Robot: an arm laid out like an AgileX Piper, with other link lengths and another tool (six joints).
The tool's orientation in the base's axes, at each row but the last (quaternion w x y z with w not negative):
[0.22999, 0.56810, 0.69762, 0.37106]
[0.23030, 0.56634, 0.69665, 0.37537]
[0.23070, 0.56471, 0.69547, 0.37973]
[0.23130, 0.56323, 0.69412, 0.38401]
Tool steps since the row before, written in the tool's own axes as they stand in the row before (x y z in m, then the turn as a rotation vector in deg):
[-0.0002, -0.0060, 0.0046, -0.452, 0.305, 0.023]
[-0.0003, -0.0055, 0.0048, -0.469, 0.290, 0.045]
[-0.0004, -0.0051, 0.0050, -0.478, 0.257, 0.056]
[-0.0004, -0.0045, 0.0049, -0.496, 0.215, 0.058]
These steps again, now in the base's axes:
[-0.0003, 0.0005, -0.0075, 0.319, -0.405, 0.178]
[0.0003, 0.0005, -0.0073, 0.331, -0.417, 0.151]
[0.0007, 0.0006, -0.0071, 0.321, -0.425, 0.117]
[0.0011, 0.0006, -0.0065, 0.302, -0.445, 0.081]

